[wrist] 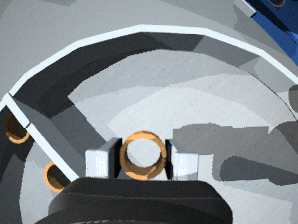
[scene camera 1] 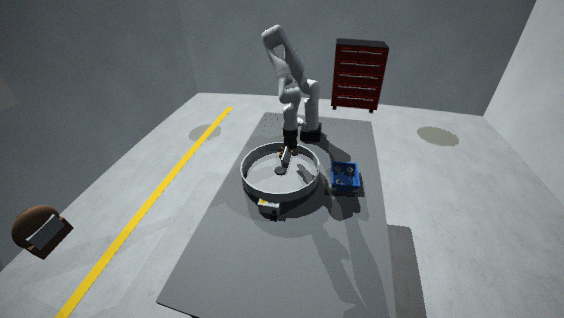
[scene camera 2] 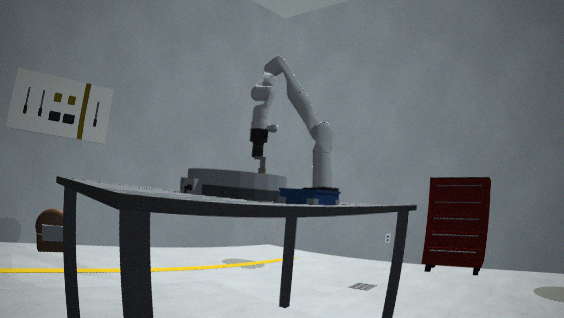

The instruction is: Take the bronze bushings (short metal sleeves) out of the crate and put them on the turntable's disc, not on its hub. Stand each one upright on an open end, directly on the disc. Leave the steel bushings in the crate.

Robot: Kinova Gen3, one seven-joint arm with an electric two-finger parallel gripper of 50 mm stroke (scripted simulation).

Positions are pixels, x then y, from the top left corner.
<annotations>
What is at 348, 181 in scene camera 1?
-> A blue crate.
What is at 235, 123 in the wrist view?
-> A turntable disc.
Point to a turntable disc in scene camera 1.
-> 264, 172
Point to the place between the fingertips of my gripper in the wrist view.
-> At 143, 152
</annotations>
